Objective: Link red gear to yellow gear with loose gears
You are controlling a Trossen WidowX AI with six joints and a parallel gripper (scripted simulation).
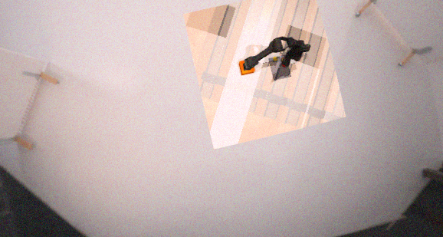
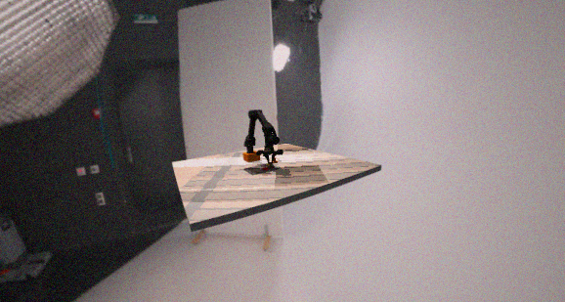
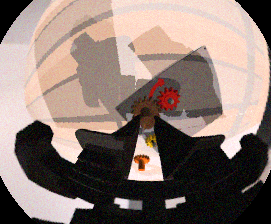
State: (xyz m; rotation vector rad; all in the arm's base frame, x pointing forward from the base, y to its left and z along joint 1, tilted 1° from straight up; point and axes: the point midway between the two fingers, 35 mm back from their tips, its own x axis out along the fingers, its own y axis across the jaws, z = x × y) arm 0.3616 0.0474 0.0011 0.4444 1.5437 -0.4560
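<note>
My gripper tip is 1 cm above the brown gear. Round my gripper tip: red arrow (2 cm ahead, 3 cm to the right, 3 cm below); then yellow gear (8 cm behind, 2 cm to the left, 2 cm below); then orange gear (16 cm behind, 9 cm to the left, 2 cm below).
</note>
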